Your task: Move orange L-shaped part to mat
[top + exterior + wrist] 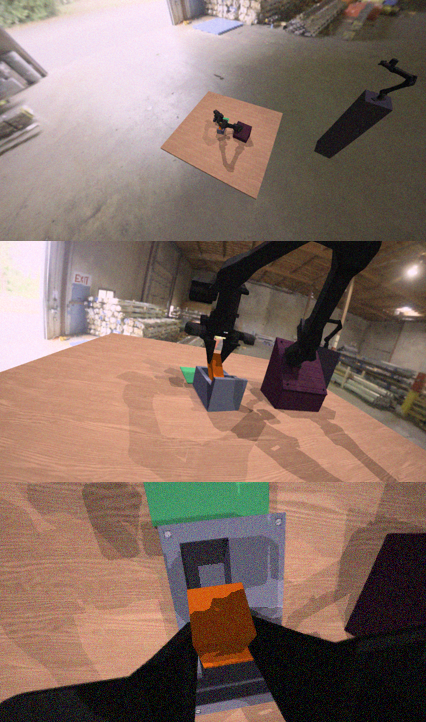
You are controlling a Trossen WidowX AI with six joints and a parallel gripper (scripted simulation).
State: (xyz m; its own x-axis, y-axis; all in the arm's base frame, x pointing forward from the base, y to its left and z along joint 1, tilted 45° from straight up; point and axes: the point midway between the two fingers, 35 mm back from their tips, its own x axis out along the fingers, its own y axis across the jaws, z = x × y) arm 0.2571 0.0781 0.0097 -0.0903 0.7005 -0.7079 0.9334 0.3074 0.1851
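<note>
Now: the green mat 14 cm to the right of my gripper tip, 11 cm below it and 4 cm ahead of it. From my gripper tip the other things lie so: orange L-shaped part (3 cm to the left, 3 cm below, 3 cm behind).
</note>
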